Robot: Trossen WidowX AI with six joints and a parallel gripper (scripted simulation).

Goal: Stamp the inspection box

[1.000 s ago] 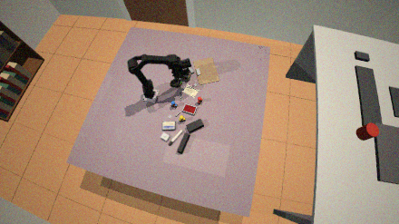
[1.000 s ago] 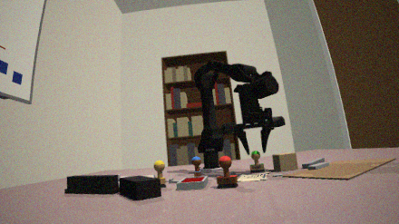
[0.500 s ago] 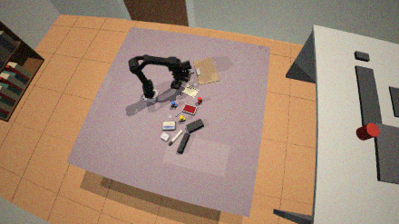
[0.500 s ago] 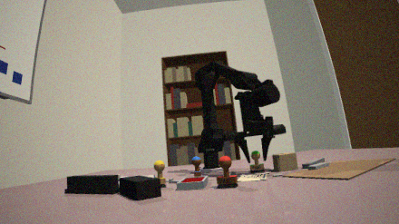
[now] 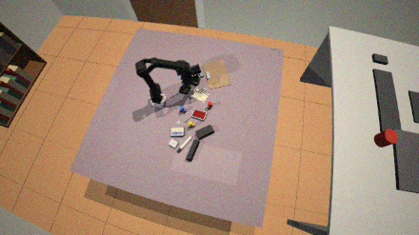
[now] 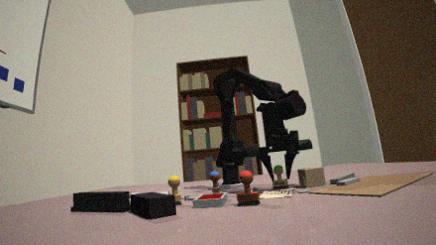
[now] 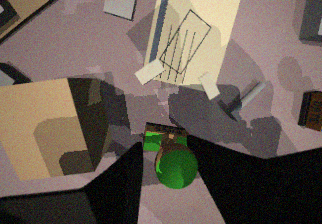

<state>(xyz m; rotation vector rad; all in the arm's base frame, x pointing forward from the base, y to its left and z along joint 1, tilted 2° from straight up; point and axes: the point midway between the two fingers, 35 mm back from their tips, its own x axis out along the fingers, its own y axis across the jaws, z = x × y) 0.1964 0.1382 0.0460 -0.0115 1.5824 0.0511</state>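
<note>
My gripper tip is now 13 cm short of the red ink pad, 18 cm to the left of it and 2 cm above it. Also, from my gripper tip: tan block (3 cm ahead, 8 cm to the left); green-knobbed stamp (right at my gripper tip); cream card (9 cm ahead, 3 cm to the right, 2 cm below).
</note>
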